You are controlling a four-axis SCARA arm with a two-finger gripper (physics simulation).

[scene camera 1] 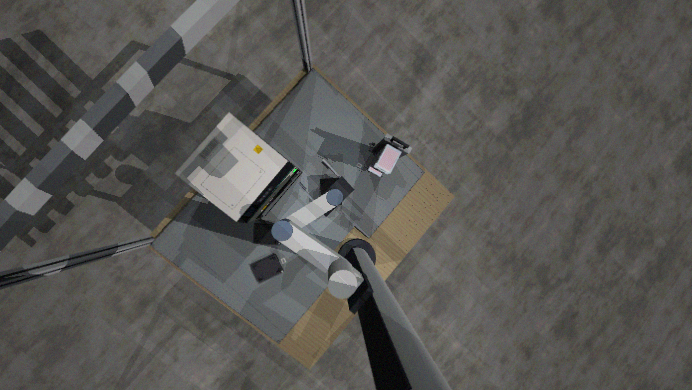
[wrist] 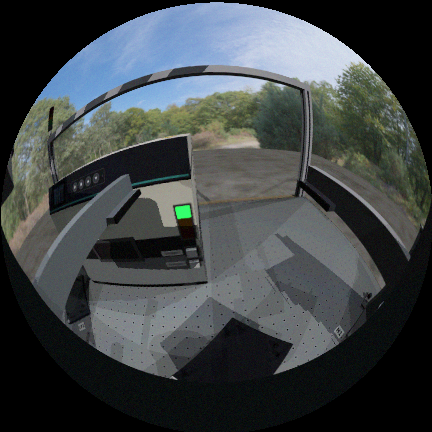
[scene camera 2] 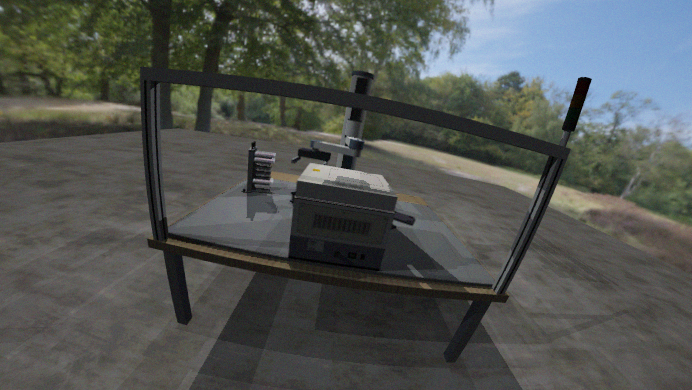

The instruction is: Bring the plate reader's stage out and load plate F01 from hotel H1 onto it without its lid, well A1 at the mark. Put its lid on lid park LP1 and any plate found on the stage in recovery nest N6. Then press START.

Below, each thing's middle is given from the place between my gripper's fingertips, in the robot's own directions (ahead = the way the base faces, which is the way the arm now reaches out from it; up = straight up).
The dark LP1 nest [wrist: 76,306] is 460 mm to the left of my hand, 260 mm below it and 20 mm behind it.
